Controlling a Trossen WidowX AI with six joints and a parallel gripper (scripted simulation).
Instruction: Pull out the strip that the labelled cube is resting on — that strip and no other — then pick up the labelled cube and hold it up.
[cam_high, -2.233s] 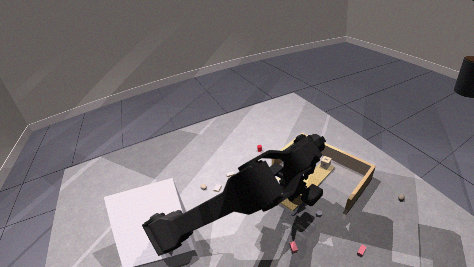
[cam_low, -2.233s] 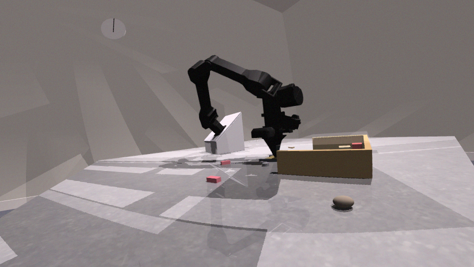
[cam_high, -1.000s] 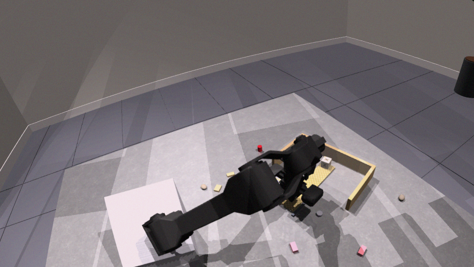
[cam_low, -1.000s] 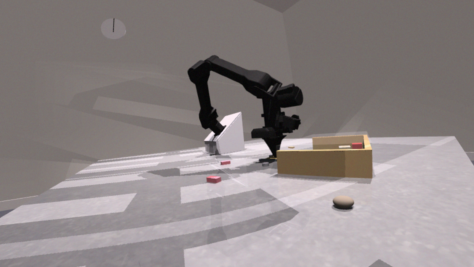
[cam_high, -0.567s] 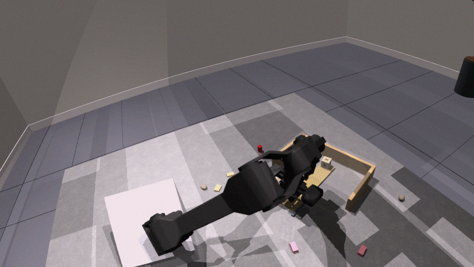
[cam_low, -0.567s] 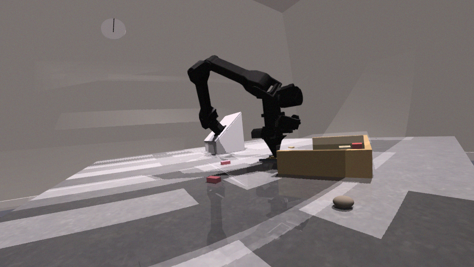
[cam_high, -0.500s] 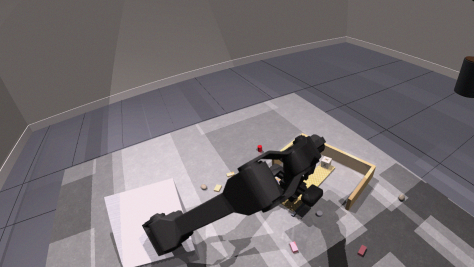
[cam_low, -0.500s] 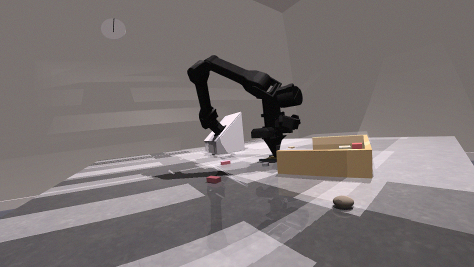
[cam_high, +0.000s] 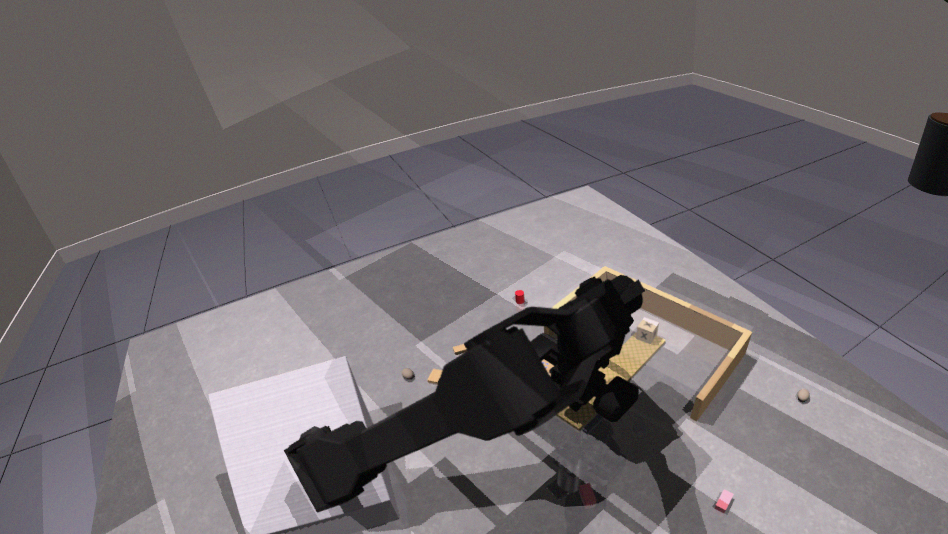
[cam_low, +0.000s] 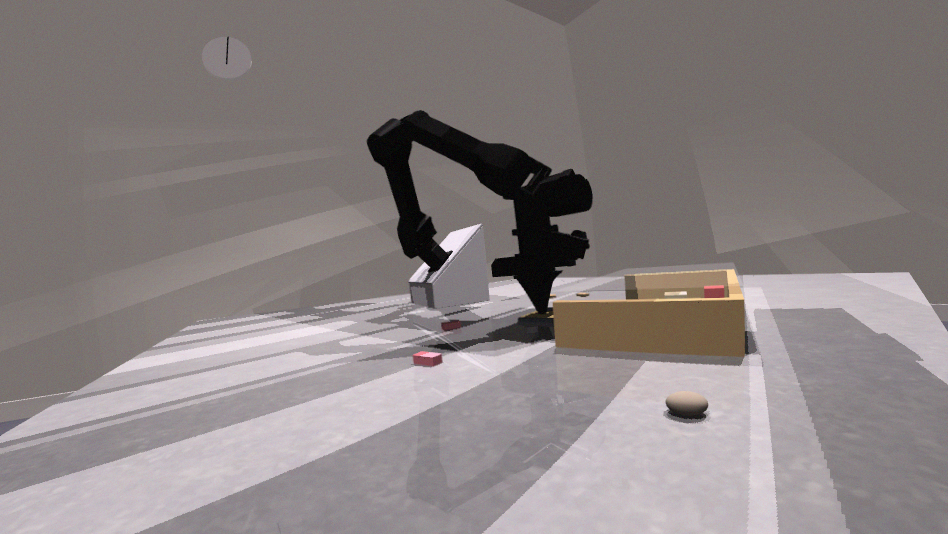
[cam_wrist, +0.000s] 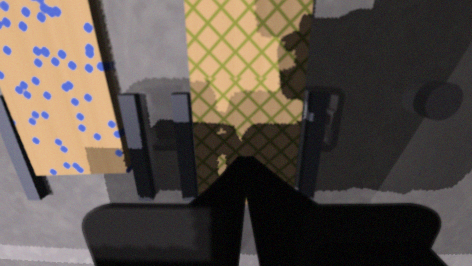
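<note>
Right now the yellow cross-hatched strip is 100 mm ahead of my gripper tip and 30 mm to the left of it.
</note>
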